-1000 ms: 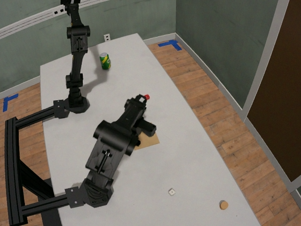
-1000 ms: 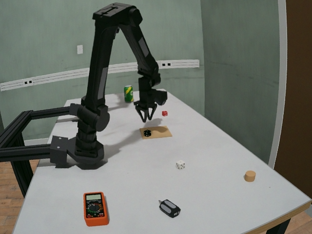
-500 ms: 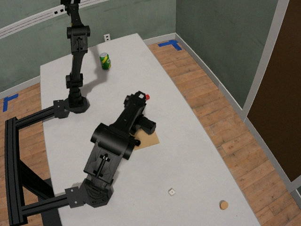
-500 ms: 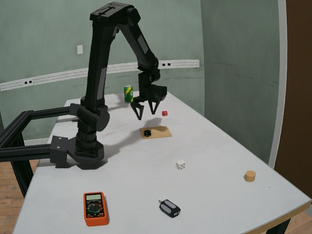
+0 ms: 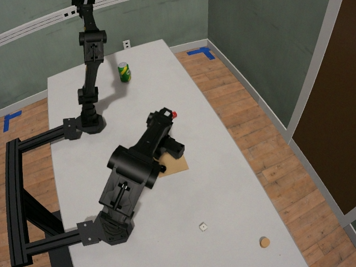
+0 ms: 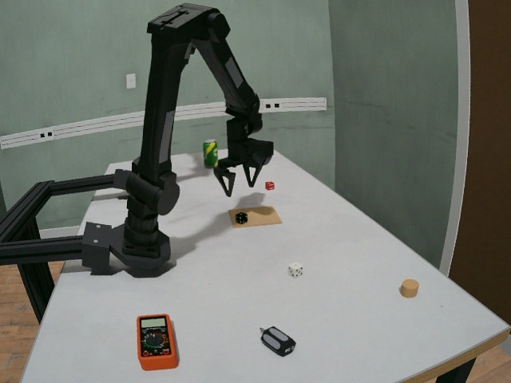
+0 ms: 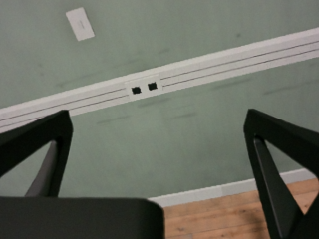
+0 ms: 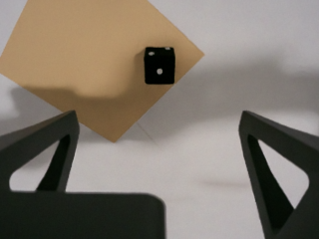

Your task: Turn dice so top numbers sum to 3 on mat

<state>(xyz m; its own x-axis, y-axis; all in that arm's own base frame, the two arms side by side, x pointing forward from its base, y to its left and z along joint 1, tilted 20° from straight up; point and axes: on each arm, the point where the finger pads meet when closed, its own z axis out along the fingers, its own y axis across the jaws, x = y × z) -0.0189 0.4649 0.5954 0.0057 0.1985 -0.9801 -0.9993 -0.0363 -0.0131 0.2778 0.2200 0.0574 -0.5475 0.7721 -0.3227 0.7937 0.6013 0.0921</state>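
Now: the red die 15 cm ahead of my right hand, 28 cm to the left of it and 9 cm below it. From my right hand the other things lie so: black device (4 cm behind, 56 cm to the right, 9 cm below); then tan mat (4 cm ahead, 4 cm to the left, 10 cm below); then cork cylinder (27 cm ahead, 50 cm to the right, 9 cm below).
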